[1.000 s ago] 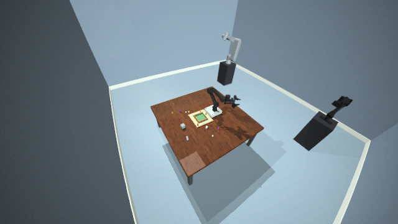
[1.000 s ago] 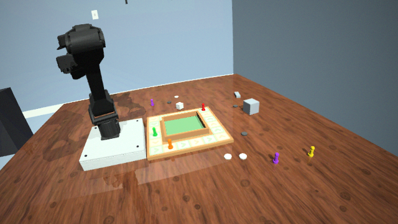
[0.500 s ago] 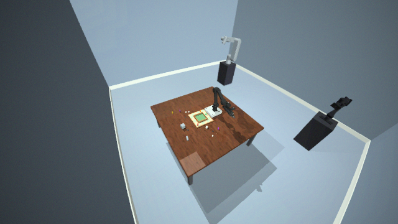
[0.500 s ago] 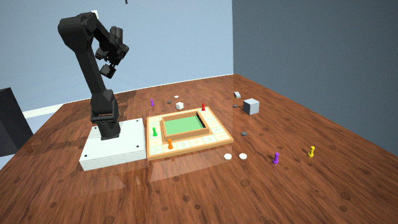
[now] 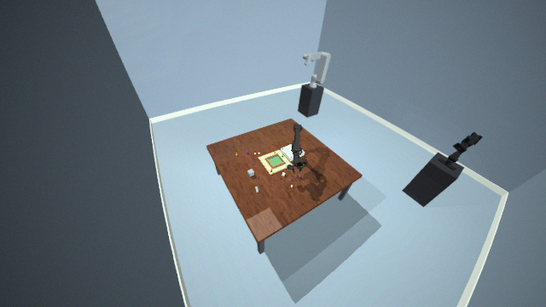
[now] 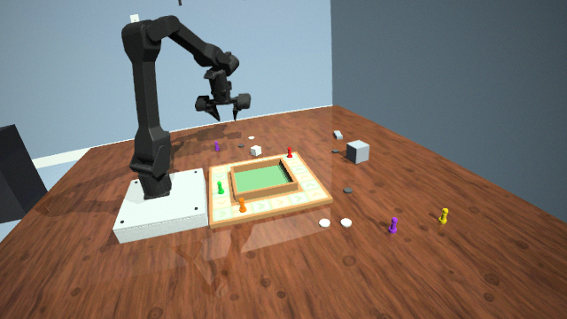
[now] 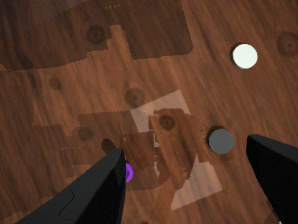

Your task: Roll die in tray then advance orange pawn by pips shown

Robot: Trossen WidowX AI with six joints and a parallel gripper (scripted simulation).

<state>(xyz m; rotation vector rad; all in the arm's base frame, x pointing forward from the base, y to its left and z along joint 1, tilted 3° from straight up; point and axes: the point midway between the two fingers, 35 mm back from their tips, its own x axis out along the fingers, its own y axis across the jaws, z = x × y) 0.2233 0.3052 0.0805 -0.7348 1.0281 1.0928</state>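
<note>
Now: gripper tip 120 mm to the left of the white die, 90 mm above it and 70 mm short of it. The rest, counted from my gripper tip: green pawn (330 mm to the right, 70 mm below, 70 mm behind); then tray floor (320 mm to the right, 90 mm below, 40 mm ahead); then red pawn (220 mm to the right, 160 mm ahead, 70 mm below).
</note>
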